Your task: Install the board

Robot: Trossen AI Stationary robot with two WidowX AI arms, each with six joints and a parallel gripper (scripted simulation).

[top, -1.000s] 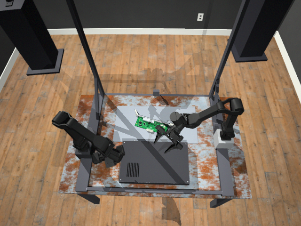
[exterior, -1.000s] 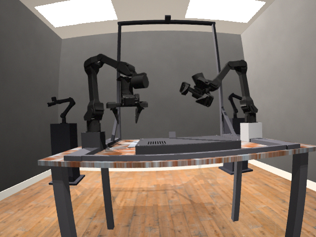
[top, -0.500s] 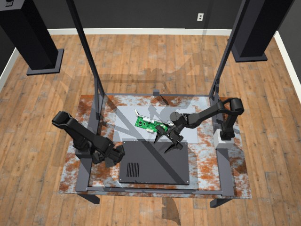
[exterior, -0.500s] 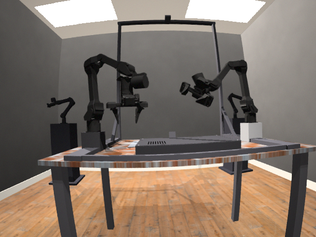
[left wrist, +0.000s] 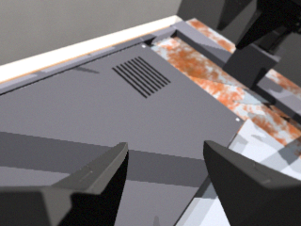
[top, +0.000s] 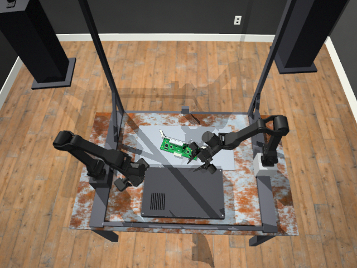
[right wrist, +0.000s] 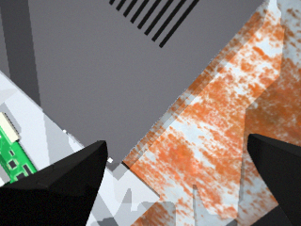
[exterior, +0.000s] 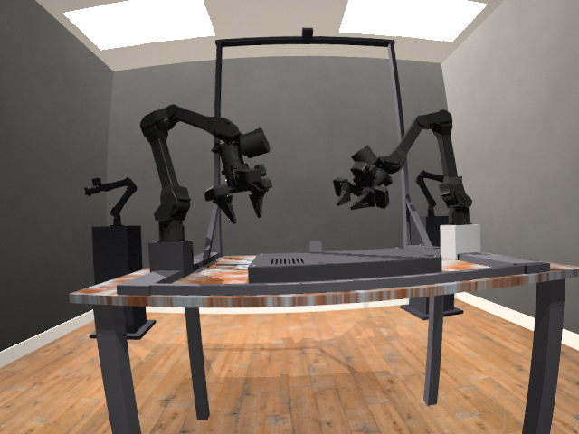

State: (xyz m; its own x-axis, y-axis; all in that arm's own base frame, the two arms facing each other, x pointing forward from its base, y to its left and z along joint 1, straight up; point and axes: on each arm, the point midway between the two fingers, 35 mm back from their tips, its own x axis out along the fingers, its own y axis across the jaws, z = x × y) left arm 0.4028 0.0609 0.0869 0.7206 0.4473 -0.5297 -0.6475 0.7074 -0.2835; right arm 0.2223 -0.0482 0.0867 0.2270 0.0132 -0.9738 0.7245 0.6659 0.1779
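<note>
My left hand is 21 cm past the pale grey mat, 21 cm above it and 4 cm to the left of it. The rest, counted from my left hand: dark enclosure (17 cm below, 7 cm to the right, 7 cm ahead).
</note>
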